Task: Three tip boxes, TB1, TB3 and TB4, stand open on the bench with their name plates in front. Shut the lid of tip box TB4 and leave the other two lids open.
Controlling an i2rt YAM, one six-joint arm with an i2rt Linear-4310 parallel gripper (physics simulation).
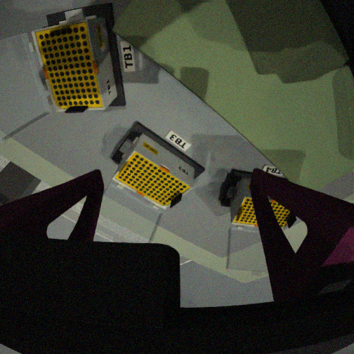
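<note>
Tip box TB4 (245, 214), with a yellow perforated top and a black holder, is at the right, partly hidden behind the right finger. Its clear lid (246, 250) stands open on the side away from its name plate (272, 170). Tip box TB3 (152, 179) is in the middle with its name plate (178, 140); its clear lid (135, 217) is open and faint. Tip box TB1 (70, 65) is at the upper left with its name plate (128, 56); its clear lid (20, 82) is open. My gripper (176, 177) is open, its fingers wide apart, with nothing held, above the boxes.
The grey bench surface (170, 107) carries the boxes. A green surface (225, 107) with dark shadows lies beyond its diagonal edge at the upper right. A pale strip (40, 165) runs along the other side, with a dark patch at the left.
</note>
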